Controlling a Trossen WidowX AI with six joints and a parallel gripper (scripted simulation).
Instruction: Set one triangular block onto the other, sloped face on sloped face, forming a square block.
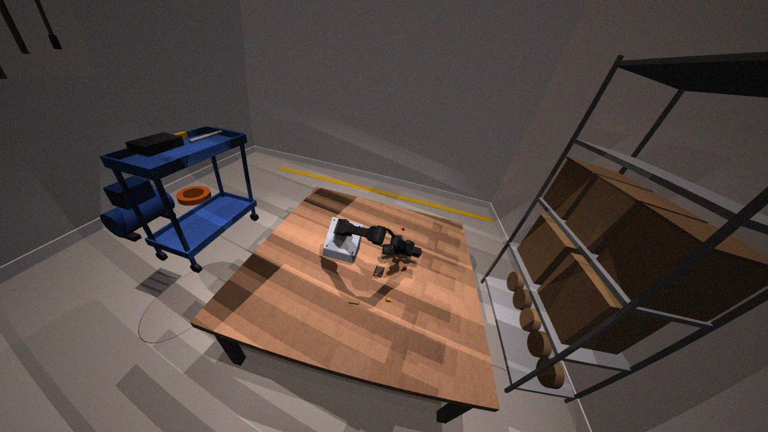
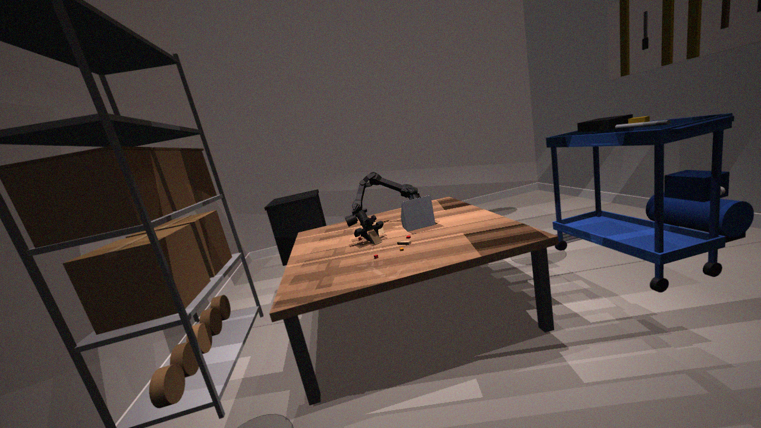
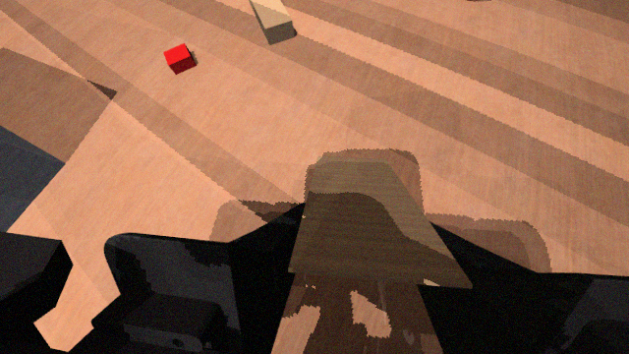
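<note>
My gripper tip is now 160 mm to the right of the pale flat bar and 140 mm past it. The rest, counted from my gripper tip: pale triangular block (10 mm to the right).
</note>
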